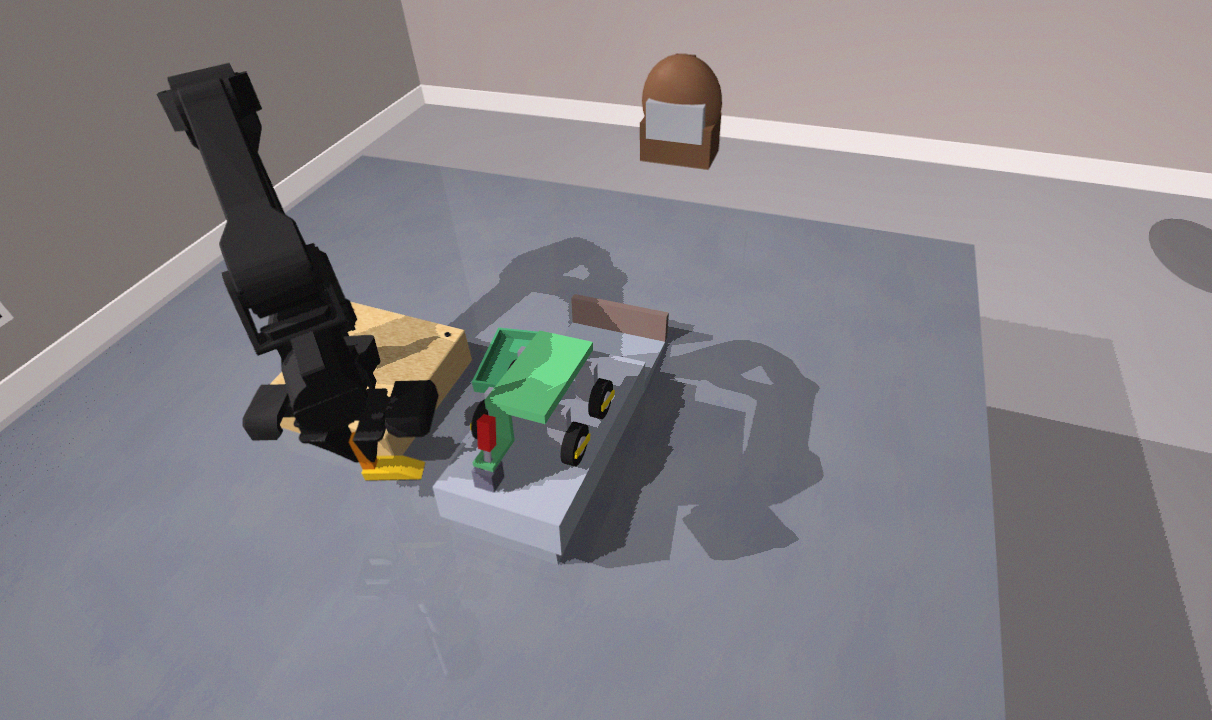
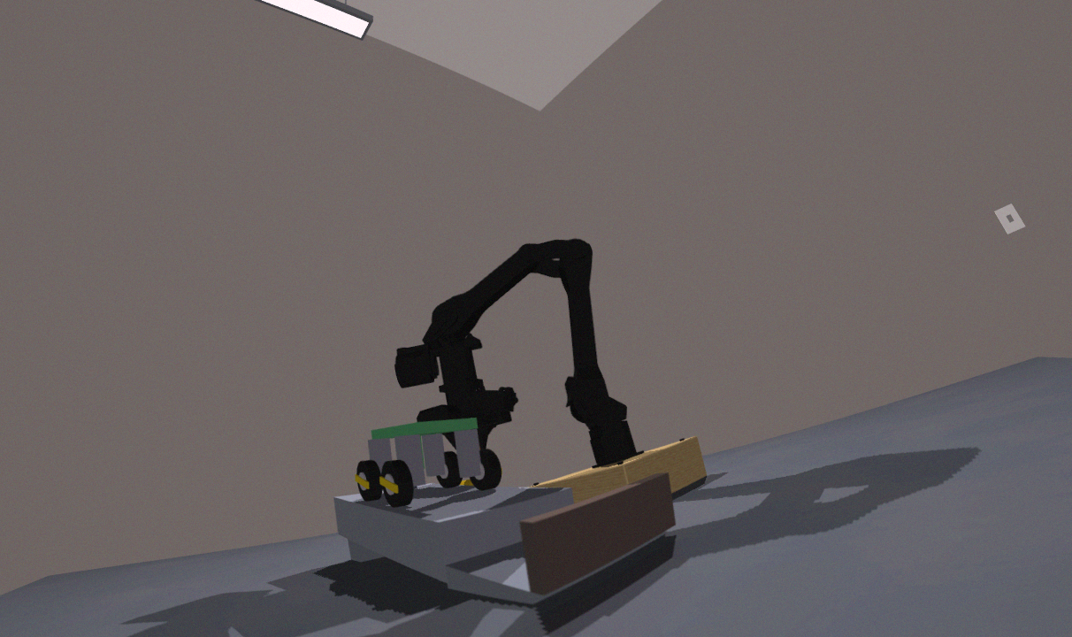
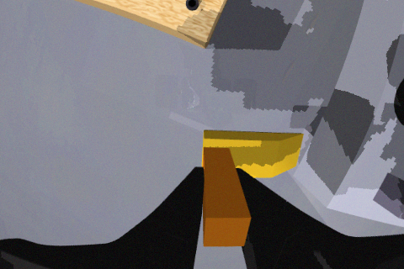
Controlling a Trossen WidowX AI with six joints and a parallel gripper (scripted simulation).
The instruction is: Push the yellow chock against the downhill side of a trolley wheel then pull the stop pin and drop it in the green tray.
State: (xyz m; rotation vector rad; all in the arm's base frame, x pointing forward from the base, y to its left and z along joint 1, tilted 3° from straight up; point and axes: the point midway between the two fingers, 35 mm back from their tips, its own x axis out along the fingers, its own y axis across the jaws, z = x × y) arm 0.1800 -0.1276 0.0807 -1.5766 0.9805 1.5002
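The green tray lies 270 mm to the left of my gripper tip, 100 mm below it and 10 mm ahead of it. Round my gripper tip: yellow chock 20 mm ahead, 10 mm to the left, 10 mm below; then trolley 150 mm to the left, 150 mm ahead, 20 mm above; then red-headed stop pin 140 mm ahead, 50 mm to the left, 30 mm above.
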